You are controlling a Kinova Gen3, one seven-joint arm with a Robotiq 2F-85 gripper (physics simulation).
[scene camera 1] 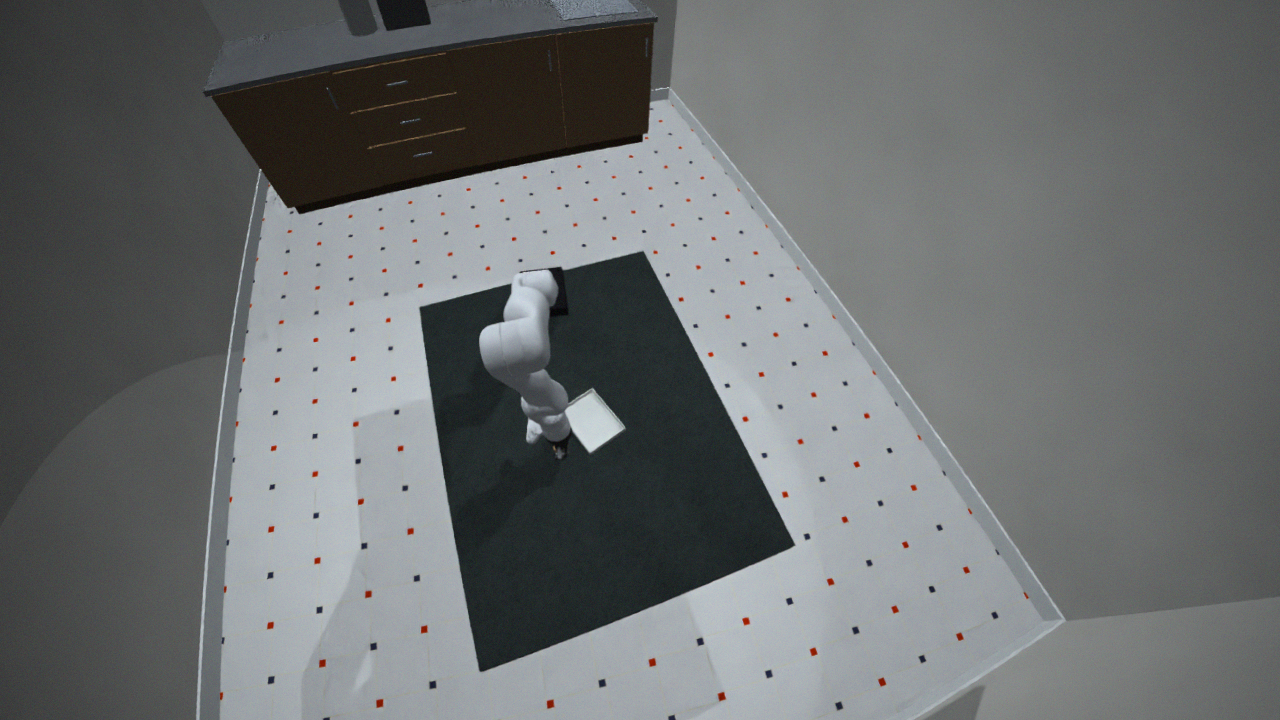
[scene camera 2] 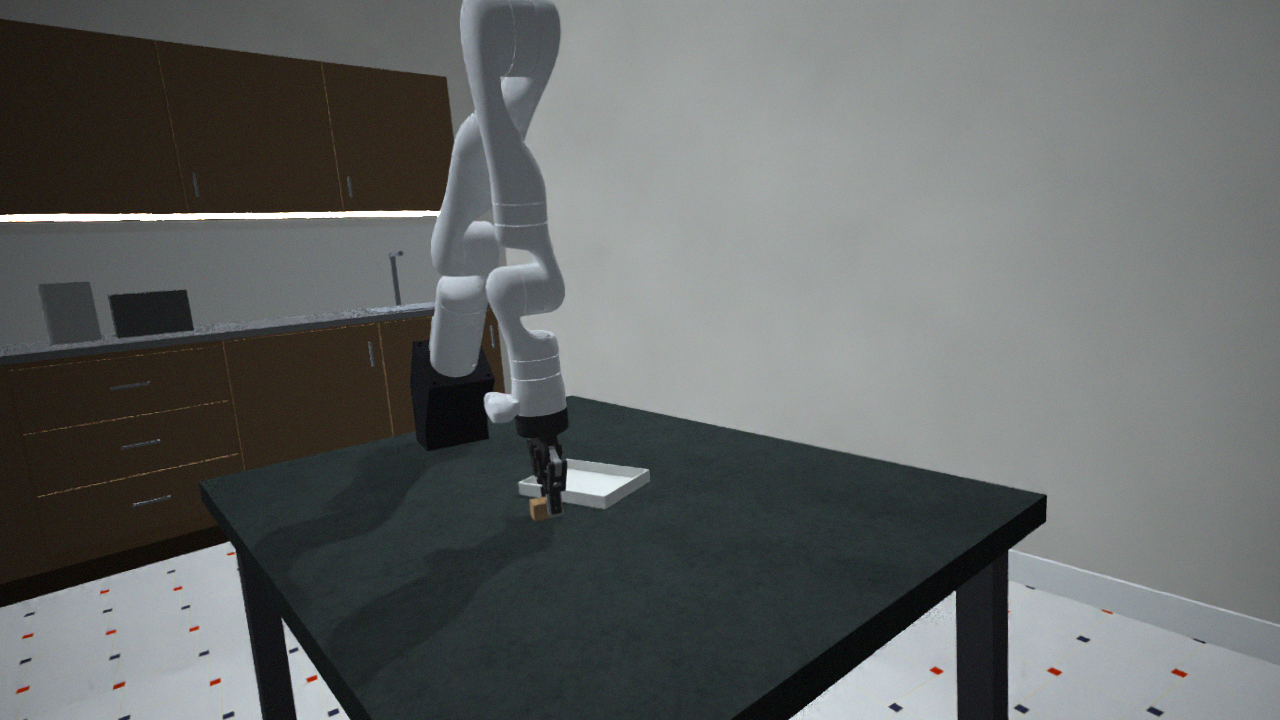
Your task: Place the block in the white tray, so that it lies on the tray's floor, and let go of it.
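Where they show: gripper, between the fingertips: [scene camera 1: 565, 447] [scene camera 2: 552, 511]; arm's base, origin of its link: [scene camera 2: 454, 360].
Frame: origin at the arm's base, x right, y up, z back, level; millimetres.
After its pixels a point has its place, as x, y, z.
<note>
A small tan block [scene camera 2: 539, 509] @(165, -167, -436) [scene camera 1: 559, 453] sits on the dark table [scene camera 2: 680, 573] @(179, -185, -705) [scene camera 1: 609, 555] @(161, -185, -762), just in front of the white tray's near-left corner. My gripper [scene camera 2: 549, 507] @(139, -181, -434) [scene camera 1: 557, 450] @(139, -181, -434) points straight down over the block and is shut on it, low at the table top. The white tray [scene camera 2: 602, 480] @(-2, -183, -398) [scene camera 1: 595, 419] @(20, -182, -392) is shallow and empty. It lies right behind and to the right of the gripper. The arm hides part of the tray's left edge in the overhead view.
The arm's black base [scene camera 2: 447, 407] @(25, -93, 3) stands at the table's far edge. Brown kitchen cabinets [scene camera 2: 133, 429] [scene camera 1: 429, 116] line the back wall. The floor [scene camera 1: 850, 465] around the table is white with red and dark dots.
</note>
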